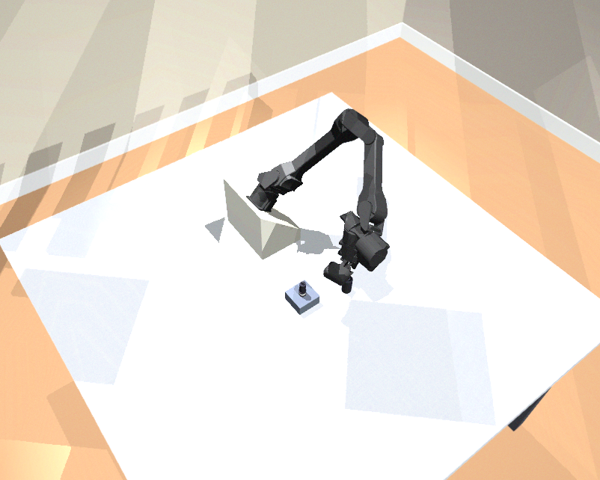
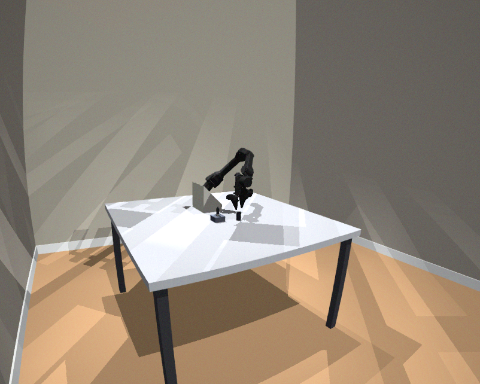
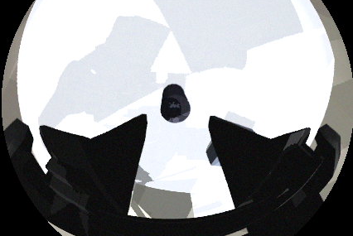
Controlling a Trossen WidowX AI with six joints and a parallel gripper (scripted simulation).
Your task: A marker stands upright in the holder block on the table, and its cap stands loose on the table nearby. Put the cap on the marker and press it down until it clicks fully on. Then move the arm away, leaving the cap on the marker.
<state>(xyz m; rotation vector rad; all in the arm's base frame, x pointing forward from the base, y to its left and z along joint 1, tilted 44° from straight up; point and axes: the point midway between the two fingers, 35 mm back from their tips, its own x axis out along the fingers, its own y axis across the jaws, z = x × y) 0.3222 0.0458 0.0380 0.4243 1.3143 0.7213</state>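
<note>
Now: gripper tip 5 cm above the dark marker cap.
</note>
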